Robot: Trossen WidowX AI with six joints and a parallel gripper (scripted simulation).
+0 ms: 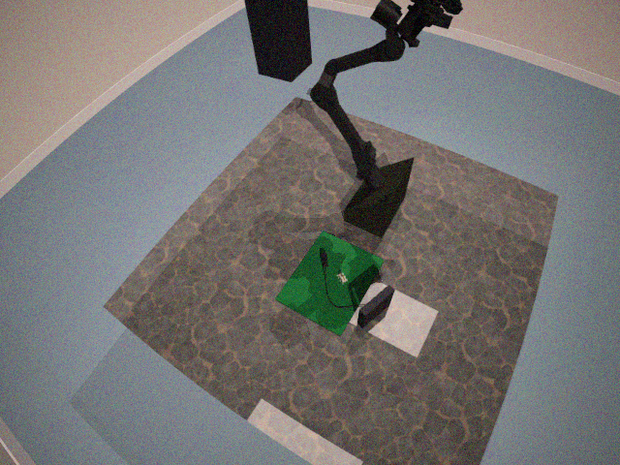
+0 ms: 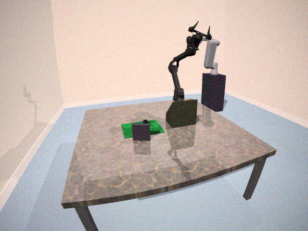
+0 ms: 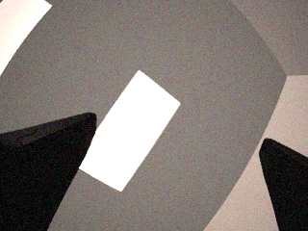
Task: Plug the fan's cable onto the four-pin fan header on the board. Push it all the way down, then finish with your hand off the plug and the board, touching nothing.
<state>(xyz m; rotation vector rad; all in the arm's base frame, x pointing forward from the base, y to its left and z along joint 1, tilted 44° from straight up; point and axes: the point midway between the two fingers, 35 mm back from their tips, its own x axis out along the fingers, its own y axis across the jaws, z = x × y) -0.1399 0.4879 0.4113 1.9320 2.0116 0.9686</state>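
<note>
Now: gripper tip 780 mm above the black plug, 440 mm short of it and 130 mm to the left of it. Round my gripper tip: fan: 750 mm below, 520 mm ahead, 80 mm to the left; white four-pin header: 810 mm below, 470 mm ahead, 50 mm to the right; green board: 820 mm below, 490 mm ahead, 80 mm to the right.
</note>
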